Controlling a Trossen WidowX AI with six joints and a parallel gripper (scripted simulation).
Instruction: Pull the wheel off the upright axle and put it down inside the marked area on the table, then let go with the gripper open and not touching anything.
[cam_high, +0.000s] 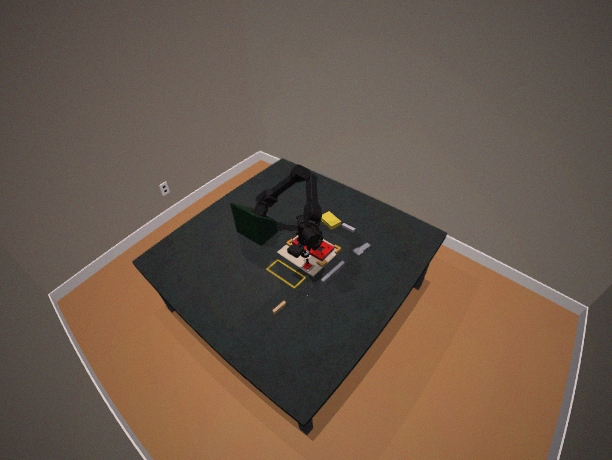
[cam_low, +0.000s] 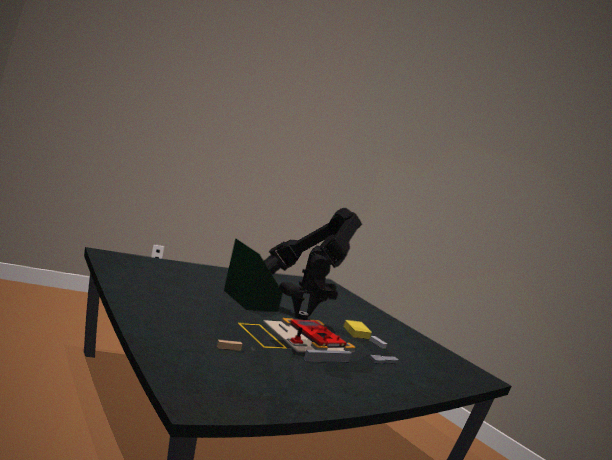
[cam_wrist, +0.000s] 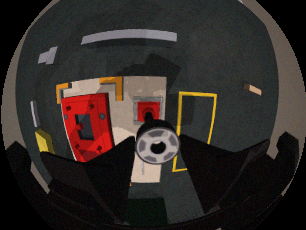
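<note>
Right now my gripper tip is 10 mm to the right of the axle and 70 mm above it. From my gripper tip the other things lie so: dark wheel (right at my gripper tip); then yellow block (100 mm behind, 340 mm to the left, 90 mm below); then tan block (60 mm ahead, 270 mm to the right, 90 mm below).
</note>
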